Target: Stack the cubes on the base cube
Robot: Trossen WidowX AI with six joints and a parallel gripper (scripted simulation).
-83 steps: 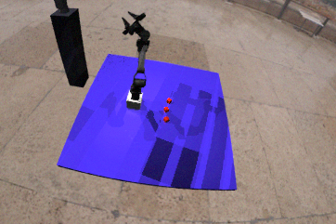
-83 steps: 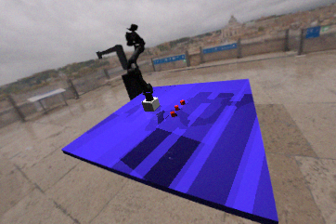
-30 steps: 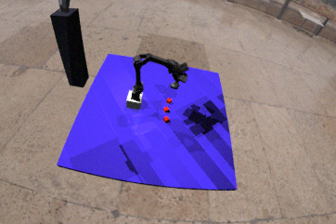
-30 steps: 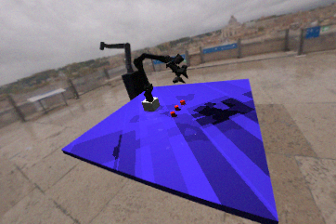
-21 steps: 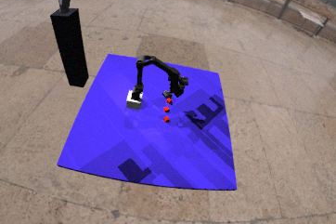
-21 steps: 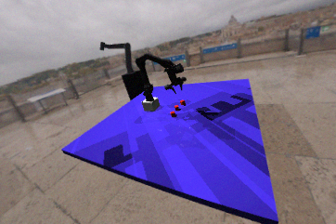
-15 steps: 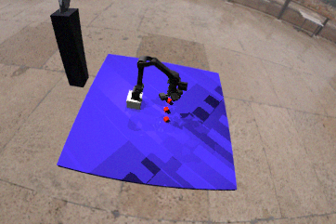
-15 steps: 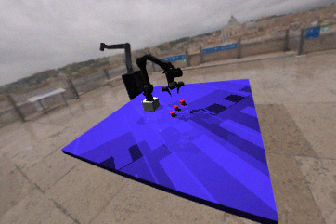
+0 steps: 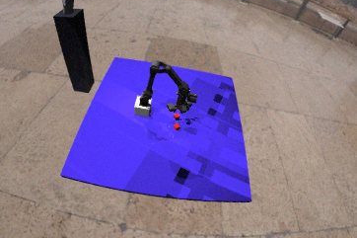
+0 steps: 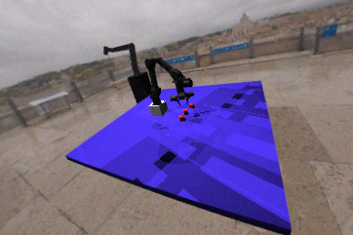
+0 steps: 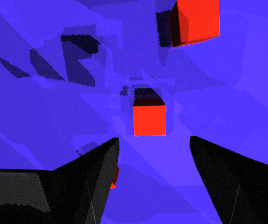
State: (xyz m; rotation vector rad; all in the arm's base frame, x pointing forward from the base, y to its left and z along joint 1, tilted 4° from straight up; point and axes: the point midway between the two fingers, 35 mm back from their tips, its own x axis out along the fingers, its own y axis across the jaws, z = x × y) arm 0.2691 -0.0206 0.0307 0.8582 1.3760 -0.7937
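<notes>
Now: gripper tip 10 mm short of the red cube, 100 mm to the left of it and 60 mm above it.
</notes>
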